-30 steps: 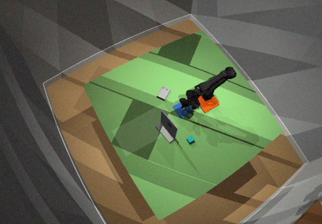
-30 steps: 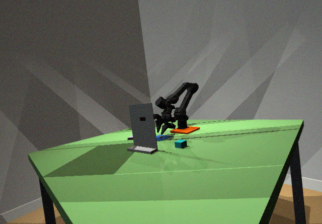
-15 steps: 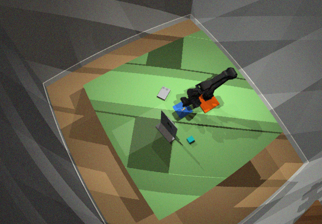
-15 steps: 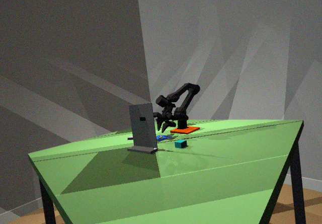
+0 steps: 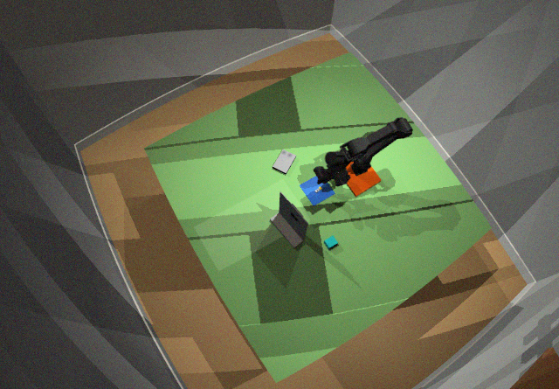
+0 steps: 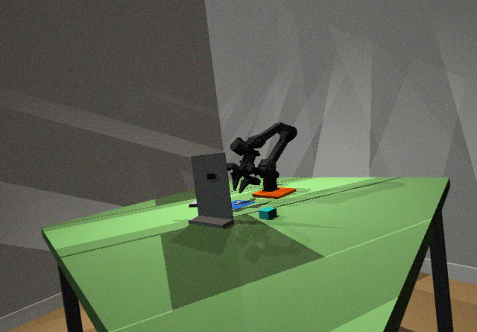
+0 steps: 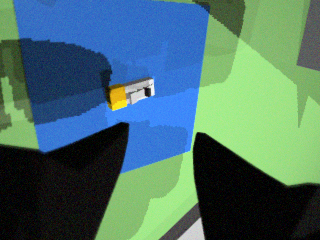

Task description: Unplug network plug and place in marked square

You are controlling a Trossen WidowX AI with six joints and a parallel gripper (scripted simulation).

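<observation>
The yellow plug lies 10 mm ahead of my gripper tip, 10 mm to the left of it and 50 mm below it. The rest, counted from my gripper tip: blue marked square (10 mm ahead, 50 mm below); small cyan cube (60 mm ahead, 260 mm to the left, 40 mm below).
</observation>
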